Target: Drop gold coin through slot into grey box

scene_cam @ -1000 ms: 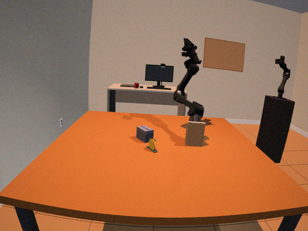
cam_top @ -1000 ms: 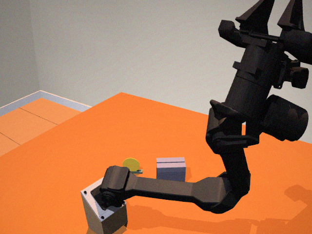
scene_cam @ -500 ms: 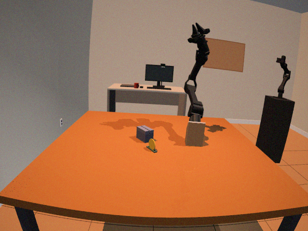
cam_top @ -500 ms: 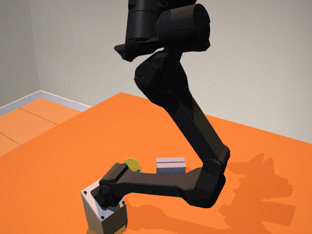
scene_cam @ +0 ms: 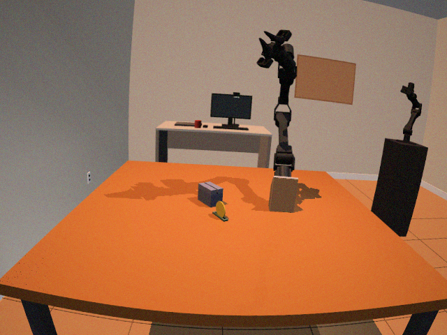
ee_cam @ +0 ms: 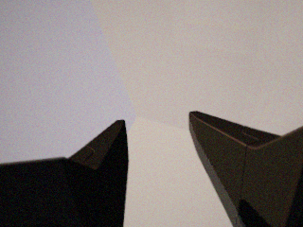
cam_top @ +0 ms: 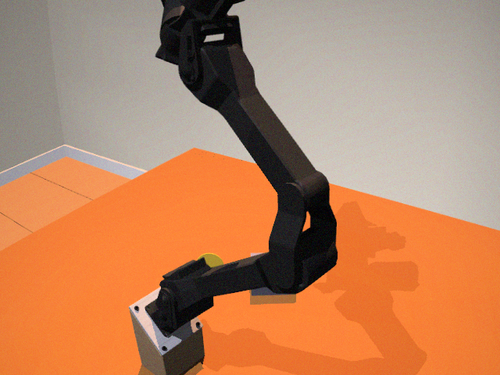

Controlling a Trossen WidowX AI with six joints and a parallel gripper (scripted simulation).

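Right now my gripper tip is 670 mm above the gold coin, 110 mm short of it and 100 mm to the right of it.
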